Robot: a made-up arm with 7 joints. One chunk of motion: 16 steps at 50 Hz.
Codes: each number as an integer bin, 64 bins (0 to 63) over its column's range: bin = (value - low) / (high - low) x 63, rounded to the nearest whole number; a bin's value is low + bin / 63 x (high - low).
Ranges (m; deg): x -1.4..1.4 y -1.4..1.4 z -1.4..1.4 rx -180..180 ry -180..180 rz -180..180
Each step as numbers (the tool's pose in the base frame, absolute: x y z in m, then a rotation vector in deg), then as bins.
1 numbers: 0.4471 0.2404 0.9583 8.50 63.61 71.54
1 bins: 42 37 53 33 43 44
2 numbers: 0.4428 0.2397 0.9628 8.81 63.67 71.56
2 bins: 41 37 53 33 43 44
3 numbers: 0.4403 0.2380 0.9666 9.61 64.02 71.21
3 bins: 41 37 53 33 43 44
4 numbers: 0.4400 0.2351 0.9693 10.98 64.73 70.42
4 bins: 41 37 53 33 43 44
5 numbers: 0.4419 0.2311 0.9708 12.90 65.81 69.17
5 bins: 41 37 53 34 43 44
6 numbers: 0.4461 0.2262 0.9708 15.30 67.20 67.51
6 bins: 42 37 53 34 43 43
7 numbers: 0.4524 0.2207 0.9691 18.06 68.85 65.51
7 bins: 42 36 53 35 44 43
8 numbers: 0.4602 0.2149 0.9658 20.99 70.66 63.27
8 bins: 42 36 53 35 44 43
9 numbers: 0.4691 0.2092 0.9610 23.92 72.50 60.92
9 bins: 42 36 53 36 44 42
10 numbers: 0.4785 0.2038 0.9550 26.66 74.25 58.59
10 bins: 42 36 53 36 44 42
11 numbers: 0.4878 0.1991 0.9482 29.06 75.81 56.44
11 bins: 42 36 53 37 45 41
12 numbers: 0.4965 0.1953 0.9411 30.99 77.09 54.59
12 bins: 43 36 53 37 45 41
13 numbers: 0.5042 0.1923 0.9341 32.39 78.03 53.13
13 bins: 43 36 53 37 45 41
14 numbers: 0.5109 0.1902 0.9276 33.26 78.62 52.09
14 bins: 43 36 52 37 45 41
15 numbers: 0.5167 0.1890 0.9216 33.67 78.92 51.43
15 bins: 43 36 52 37 45 41
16 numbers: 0.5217 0.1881 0.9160 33.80 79.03 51.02
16 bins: 43 36 52 37 45 40
